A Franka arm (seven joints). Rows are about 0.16 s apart.
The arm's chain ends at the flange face. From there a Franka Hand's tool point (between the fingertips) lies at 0.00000 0.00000 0.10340 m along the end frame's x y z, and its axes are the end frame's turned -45 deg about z.
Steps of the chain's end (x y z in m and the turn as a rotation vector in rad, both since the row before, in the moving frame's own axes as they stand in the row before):
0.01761, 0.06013, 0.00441, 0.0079, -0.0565, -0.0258
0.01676, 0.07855, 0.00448, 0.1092, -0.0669, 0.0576
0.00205, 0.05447, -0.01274, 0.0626, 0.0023, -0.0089
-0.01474, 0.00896, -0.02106, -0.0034, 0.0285, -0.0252
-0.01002, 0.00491, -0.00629, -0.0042, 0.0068, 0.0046
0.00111, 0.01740, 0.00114, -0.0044, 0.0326, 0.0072
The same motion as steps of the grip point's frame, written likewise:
-0.03368, 0.05031, 0.00424, 0.0455, -0.0344, -0.0258
-0.04024, 0.05465, 0.00363, 0.1245, 0.0299, 0.0576
-0.03234, 0.03554, -0.01294, 0.0426, 0.0459, -0.0089
-0.01489, -0.00178, -0.02110, -0.0226, 0.0177, -0.0252
-0.01037, -0.00281, -0.00629, -0.0078, 0.0018, 0.0046
-0.00947, 0.01580, 0.00108, -0.0262, 0.0199, 0.0072

